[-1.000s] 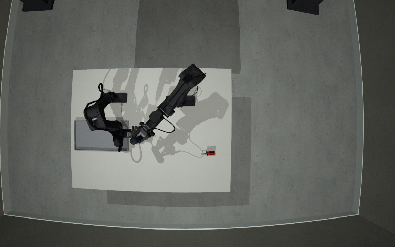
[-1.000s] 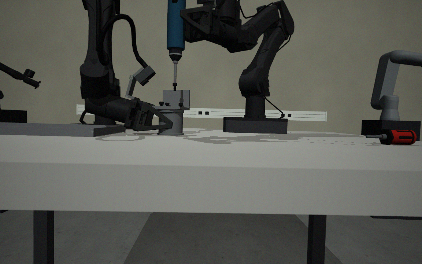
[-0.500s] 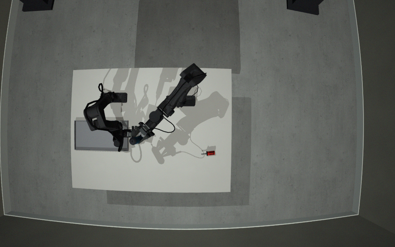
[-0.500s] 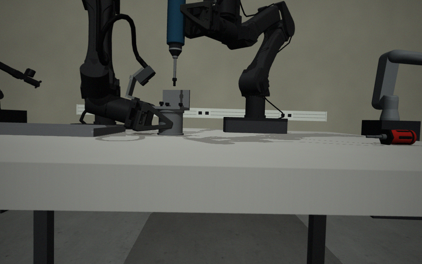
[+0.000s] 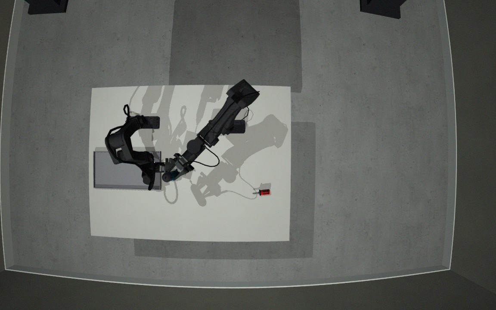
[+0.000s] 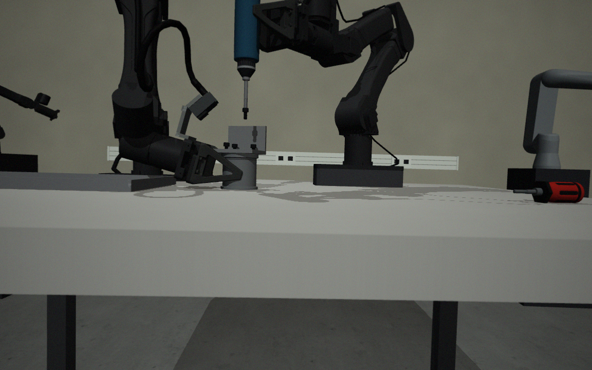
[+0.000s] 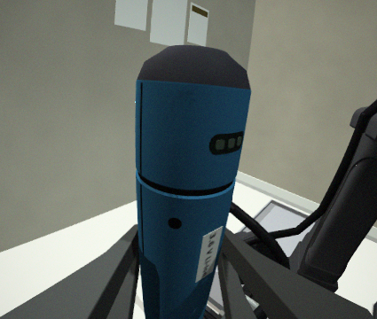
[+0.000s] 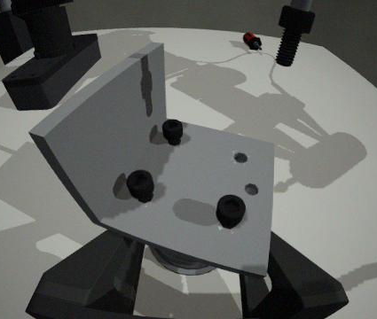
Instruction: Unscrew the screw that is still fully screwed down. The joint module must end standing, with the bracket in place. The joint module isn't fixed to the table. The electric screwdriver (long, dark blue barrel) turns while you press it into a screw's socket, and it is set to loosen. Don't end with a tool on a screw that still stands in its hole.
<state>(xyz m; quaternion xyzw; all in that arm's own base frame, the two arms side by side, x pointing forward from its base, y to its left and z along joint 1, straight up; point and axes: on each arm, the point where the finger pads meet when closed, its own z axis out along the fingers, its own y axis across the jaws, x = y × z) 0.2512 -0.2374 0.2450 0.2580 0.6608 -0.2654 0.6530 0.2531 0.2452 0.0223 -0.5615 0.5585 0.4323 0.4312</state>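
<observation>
My right hand is right at the joint module. Also, from my right hand: flat grey plate (340 mm to the right, 40 mm ahead, 20 mm below); then grey l-shaped bracket (50 mm above); then screwdriver bit (130 mm above, 30 mm ahead, 10 mm to the left).
</observation>
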